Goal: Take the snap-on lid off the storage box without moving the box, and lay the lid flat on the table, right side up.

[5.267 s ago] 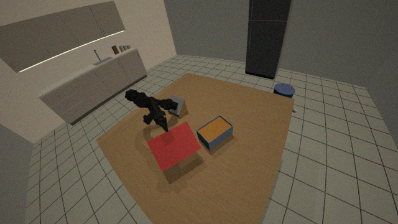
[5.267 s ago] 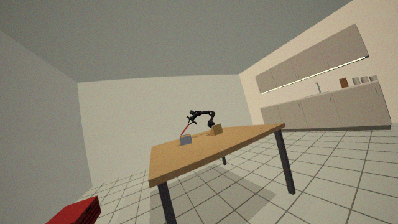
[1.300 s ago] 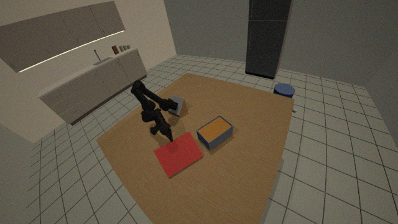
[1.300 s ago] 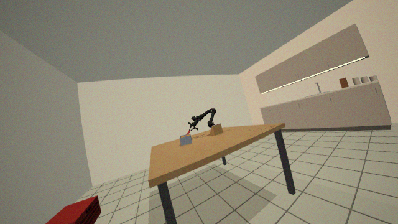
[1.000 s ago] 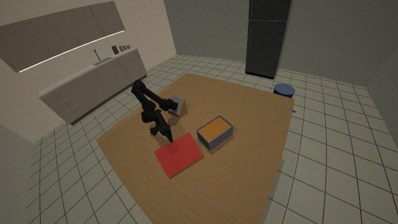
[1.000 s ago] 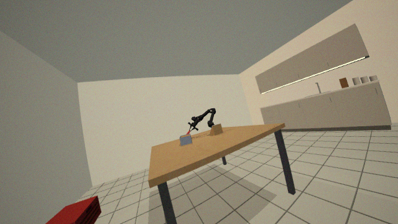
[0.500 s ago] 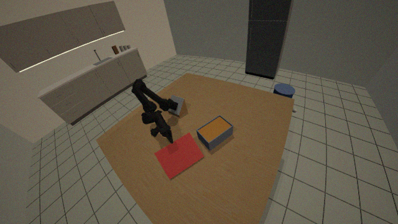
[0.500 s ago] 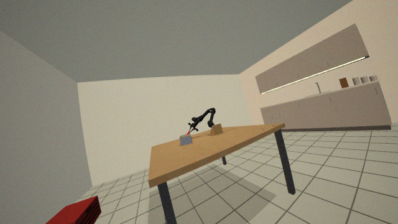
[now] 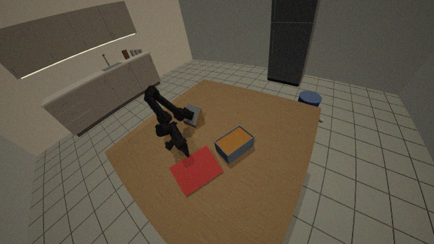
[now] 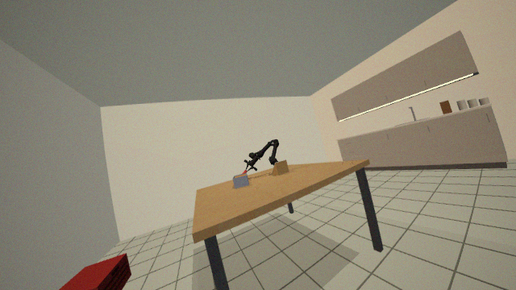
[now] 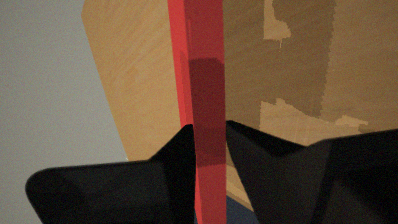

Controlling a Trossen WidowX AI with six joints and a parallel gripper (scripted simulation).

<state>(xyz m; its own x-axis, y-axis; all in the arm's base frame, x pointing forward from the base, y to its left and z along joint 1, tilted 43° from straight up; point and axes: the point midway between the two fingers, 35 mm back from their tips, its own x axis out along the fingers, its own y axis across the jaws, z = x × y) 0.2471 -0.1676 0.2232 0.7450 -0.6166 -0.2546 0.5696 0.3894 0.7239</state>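
My gripper tip is now 70 mm short of the lid, 20 mm to the left of it and 40 mm above it. Also, from my gripper tip: storage box: 150 mm ahead, 230 mm to the left, 50 mm below.
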